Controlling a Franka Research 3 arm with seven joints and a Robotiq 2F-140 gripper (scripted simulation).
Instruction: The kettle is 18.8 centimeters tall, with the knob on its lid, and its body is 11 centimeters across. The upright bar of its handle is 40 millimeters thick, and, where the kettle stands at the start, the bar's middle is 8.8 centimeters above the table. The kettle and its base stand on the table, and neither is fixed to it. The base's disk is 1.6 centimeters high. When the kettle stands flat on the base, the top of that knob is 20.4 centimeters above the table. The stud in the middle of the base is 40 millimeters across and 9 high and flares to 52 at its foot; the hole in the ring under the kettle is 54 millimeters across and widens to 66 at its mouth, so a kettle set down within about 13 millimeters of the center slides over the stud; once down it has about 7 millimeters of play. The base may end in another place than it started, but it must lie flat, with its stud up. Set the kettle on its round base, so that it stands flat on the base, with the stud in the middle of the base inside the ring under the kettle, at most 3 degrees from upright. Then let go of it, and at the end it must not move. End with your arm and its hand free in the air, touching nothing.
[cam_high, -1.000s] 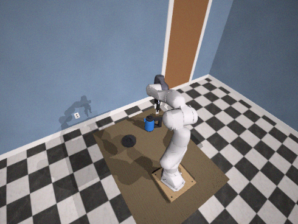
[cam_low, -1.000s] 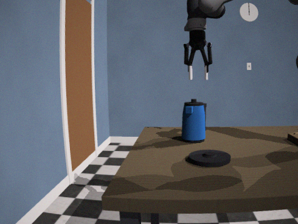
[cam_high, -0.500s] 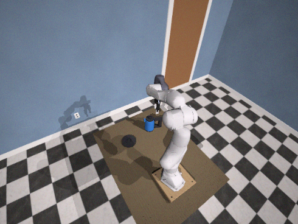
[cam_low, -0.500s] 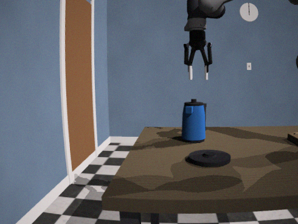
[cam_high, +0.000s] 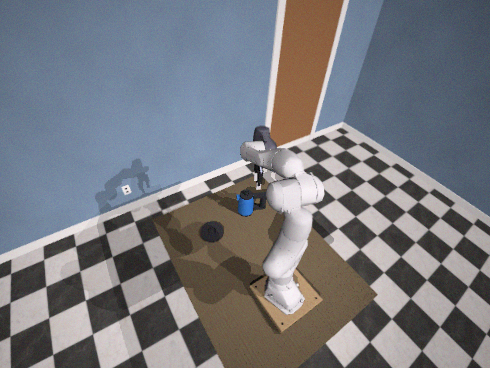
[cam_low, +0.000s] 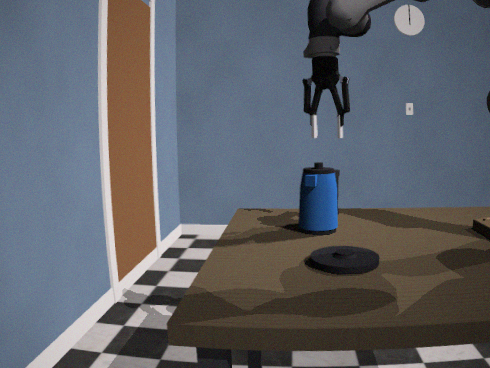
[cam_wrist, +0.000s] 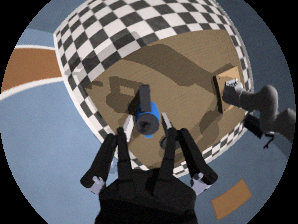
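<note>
Right now the blue kettle is 19 cm below my hand, 2 cm to the left of it and 2 cm ahead of it. Round my hand: round black base (34 cm to the left, 27 cm below, 2 cm ahead).
</note>
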